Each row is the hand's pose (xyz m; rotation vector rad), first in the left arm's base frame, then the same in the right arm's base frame.
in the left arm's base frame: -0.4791 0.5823 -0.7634 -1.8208 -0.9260 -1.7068
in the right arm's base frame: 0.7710 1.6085 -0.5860 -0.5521 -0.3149 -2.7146
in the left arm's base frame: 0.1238 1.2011 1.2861 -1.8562 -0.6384 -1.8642
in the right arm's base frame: -0.7460 0.9289 0.8917 -0.4748 0.0079 -2.6844
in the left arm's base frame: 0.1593 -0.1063 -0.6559 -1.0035 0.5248 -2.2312
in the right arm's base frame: 1.0993 0.7237 -0.5347 0.5764 0.8325 -2.1341
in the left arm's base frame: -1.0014 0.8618 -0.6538 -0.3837 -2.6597 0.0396
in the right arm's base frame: 0.3733 2.0329 -0.7431 0.4167 2.3985 1.0797
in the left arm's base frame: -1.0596 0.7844 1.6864 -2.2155 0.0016 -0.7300
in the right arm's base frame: -1.6330 1.0245 -0.0770 -1.0254 0.0008 -1.6344
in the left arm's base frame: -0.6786 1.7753 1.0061 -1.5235 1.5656 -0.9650
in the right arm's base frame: -0.9959 1.8789 0.5968 -0.2411 1.0988 -0.9453
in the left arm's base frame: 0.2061 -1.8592 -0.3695 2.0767 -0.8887 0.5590
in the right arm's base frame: 1.1189 -0.7586 -1.5140 -1.9129 1.8877 -1.2337
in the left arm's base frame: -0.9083 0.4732 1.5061 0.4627 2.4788 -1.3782
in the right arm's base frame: -1.3603 0.7877 -0.2246 1.2443 1.9122 -0.1074
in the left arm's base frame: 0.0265 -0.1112 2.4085 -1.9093 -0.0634 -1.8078
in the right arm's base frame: -1.5699 -0.4952 0.3584 -0.4291 0.3961 -2.3601
